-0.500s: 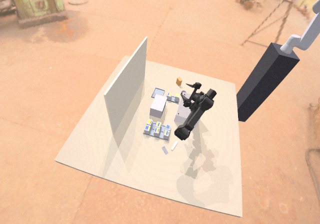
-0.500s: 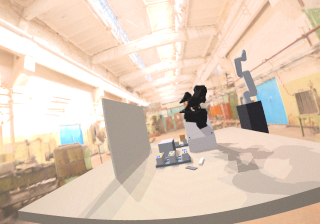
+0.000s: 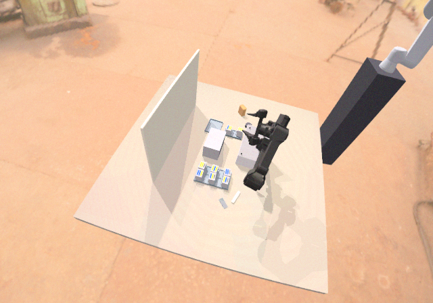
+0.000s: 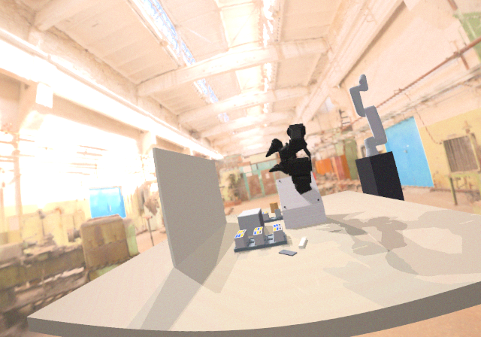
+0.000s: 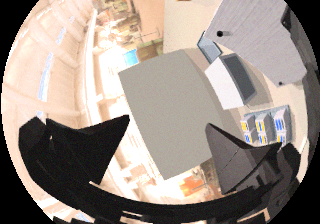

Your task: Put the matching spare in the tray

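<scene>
The white mounted unit is 270 mm below my gripper tip, 140 mm ahead of it and 30 mm to the right of it. The rest, counted from my gripper tip: tall white panel 380 mm ahead, 90 mm below, 70 mm to the right.
</scene>
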